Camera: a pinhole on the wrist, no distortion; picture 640 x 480 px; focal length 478.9 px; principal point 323.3 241.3 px. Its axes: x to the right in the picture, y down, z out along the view. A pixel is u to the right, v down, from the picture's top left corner.
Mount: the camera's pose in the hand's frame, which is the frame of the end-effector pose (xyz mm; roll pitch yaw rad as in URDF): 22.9 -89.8 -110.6 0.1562 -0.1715 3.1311
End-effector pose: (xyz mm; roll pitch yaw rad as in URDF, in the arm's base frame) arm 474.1 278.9 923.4 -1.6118 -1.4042 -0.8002
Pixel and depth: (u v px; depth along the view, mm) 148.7 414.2 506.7
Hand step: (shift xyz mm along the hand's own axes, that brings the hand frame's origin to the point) 294.1 -194.5 379.1
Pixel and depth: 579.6 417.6 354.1
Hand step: -101.4 -162.2 286.4
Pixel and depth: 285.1 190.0 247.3
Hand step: 84.0 -25.8 122.7
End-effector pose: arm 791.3 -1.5 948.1 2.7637 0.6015 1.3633
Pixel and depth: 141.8 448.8 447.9
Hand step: 269.5 -214.4 326.1
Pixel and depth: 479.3 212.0 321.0
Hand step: -25.8 -19.9 216.7
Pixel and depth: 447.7 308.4 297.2
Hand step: -1.9 -84.4 198.2
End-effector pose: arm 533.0 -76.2 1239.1 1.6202 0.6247 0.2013
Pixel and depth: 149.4 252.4 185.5
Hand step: 120.9 -66.2 59.1
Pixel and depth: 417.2 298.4 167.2
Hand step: 19.4 -83.4 60.8
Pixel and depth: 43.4 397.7 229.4
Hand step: 195.3 -129.9 101.3
